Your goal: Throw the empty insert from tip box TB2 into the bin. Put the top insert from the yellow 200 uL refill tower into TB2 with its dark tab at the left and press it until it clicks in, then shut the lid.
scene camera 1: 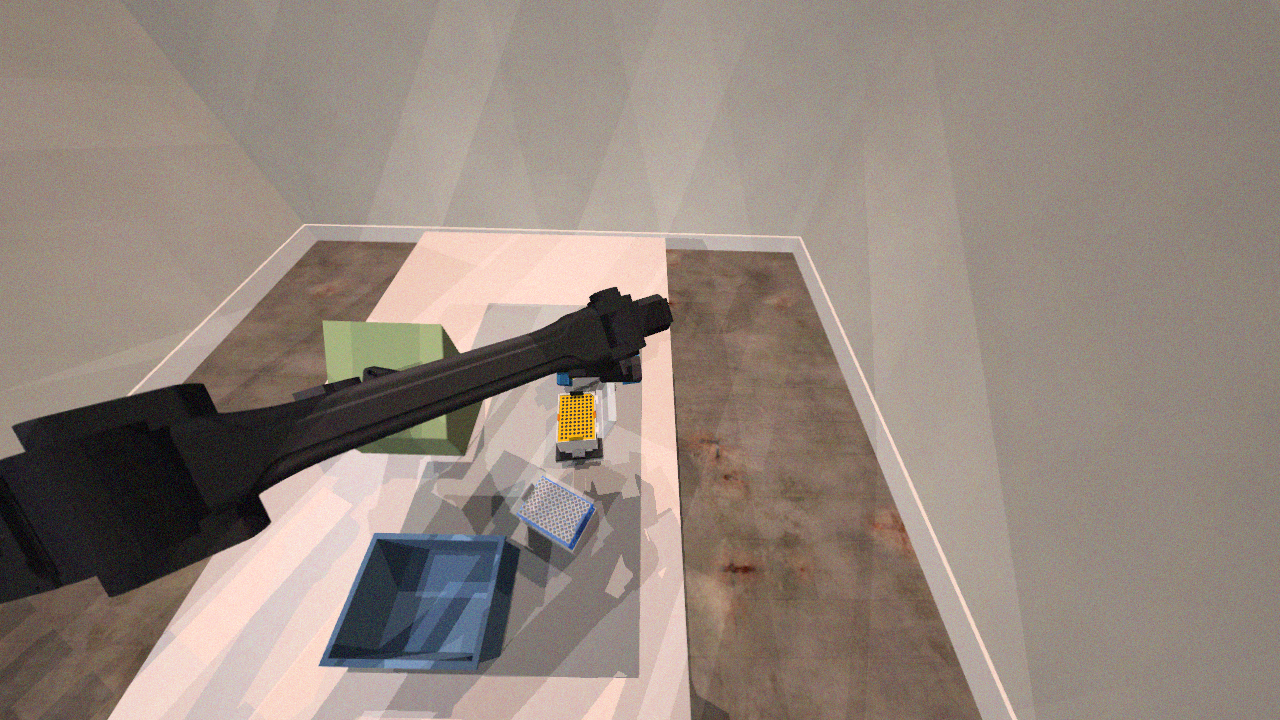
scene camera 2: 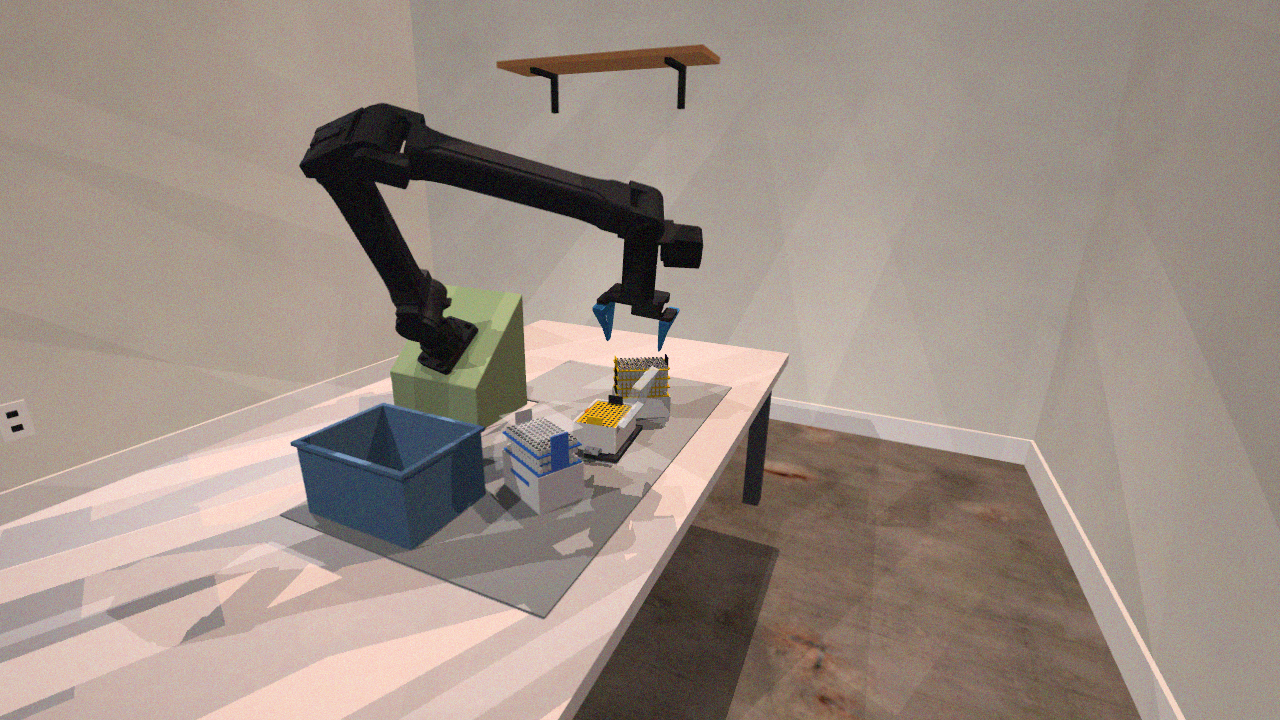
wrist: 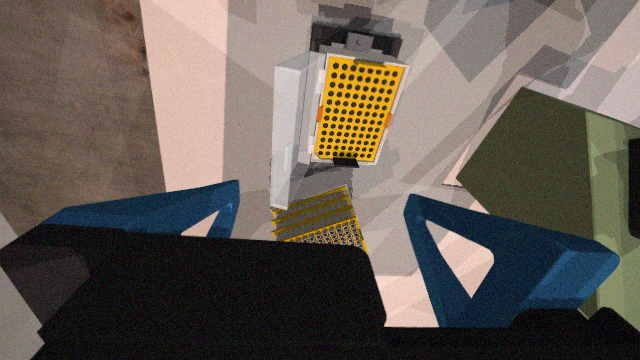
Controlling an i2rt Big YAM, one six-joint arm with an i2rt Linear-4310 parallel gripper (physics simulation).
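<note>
The tip box TB2 point(scene camera 1: 578, 446) point(scene camera 2: 612, 438) stands with its clear lid point(wrist: 287, 125) open to one side. A yellow insert point(scene camera 1: 576, 417) point(scene camera 2: 605, 413) point(wrist: 357, 110) with open holes sits in it, its dark tab point(wrist: 346, 162) at the end nearest the refill tower. The yellow refill tower point(scene camera 2: 641, 379) point(wrist: 320, 220) stands beyond TB2; the gripper partly hides it in the wrist view, and the arm covers it in scene camera 1. My gripper point(scene camera 2: 635, 344) point(wrist: 325, 197) is open and empty, above the tower. The blue bin point(scene camera 1: 510, 582) point(scene camera 2: 358, 488) is at the near left.
A blue-and-white tip rack stack point(scene camera 1: 554, 510) point(scene camera 2: 543, 483) stands between the bin and TB2. The green sloped block point(scene camera 1: 384, 342) point(scene camera 2: 492, 326) point(wrist: 535, 150) is beside the arm's base. All stand on a table with a grey mat point(scene camera 1: 608, 649) point(scene camera 2: 537, 591). A wall shelf point(scene camera 2: 608, 61) is behind.
</note>
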